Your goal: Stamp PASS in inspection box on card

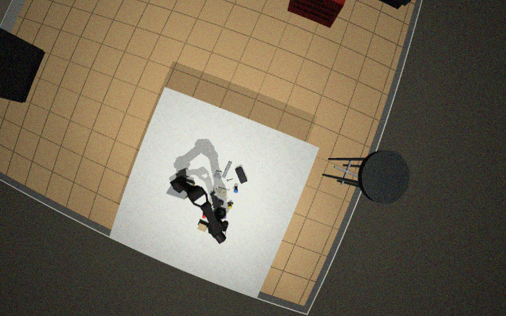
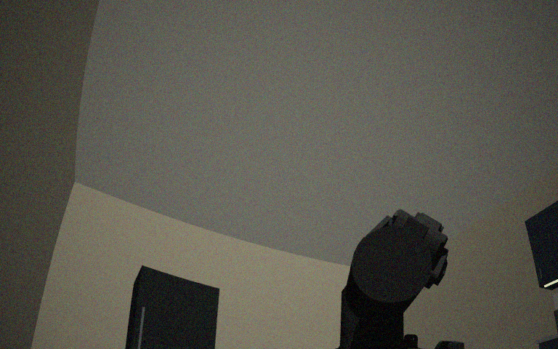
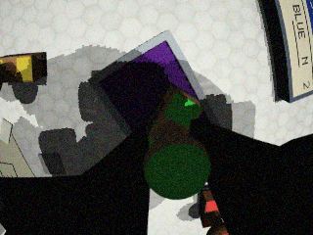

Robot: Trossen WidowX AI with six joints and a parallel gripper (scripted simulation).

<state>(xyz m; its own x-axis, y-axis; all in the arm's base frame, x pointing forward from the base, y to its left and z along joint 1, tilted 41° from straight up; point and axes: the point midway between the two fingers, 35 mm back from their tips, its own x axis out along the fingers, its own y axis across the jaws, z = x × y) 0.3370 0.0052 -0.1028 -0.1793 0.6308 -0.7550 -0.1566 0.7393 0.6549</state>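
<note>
Right now my gripper tip is 4 cm above the purple ink pad. Also, from my gripper tip: yellow-knobbed stamp: 11 cm to the left, 3 cm below, 3 cm ahead; then red-knobbed stamp: 10 cm behind, 5 cm to the right, 3 cm below; then PASS stamp: right at my gripper tip.
</note>
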